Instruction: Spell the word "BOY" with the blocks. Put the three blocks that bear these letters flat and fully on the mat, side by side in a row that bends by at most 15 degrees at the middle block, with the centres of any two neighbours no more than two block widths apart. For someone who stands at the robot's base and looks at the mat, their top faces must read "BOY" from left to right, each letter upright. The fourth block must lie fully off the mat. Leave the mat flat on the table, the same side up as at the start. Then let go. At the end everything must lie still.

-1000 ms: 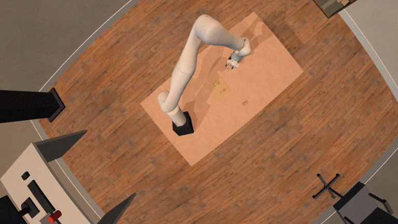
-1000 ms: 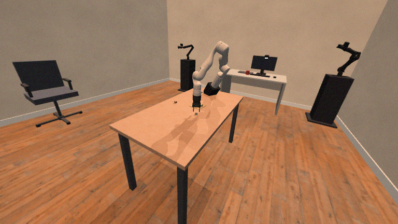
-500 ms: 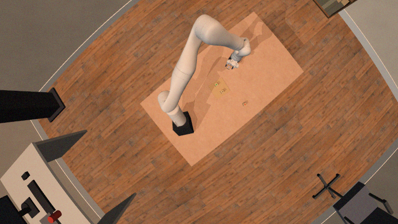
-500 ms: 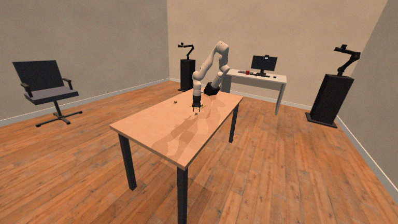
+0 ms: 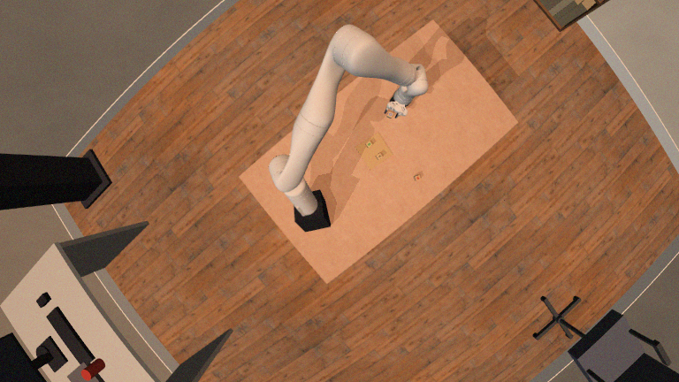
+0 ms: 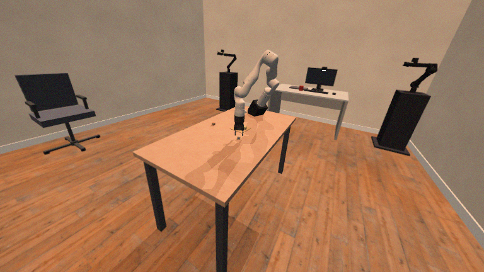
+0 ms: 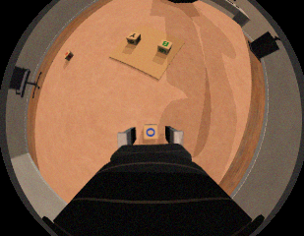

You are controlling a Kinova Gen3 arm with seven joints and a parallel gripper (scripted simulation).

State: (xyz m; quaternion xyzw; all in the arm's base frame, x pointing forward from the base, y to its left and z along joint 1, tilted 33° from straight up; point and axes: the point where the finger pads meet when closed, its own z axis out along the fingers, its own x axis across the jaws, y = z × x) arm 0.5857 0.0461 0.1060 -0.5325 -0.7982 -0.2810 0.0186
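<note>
The mat is 180 mm behind my hand, 90 mm to the right of it and 50 mm below it.
</note>
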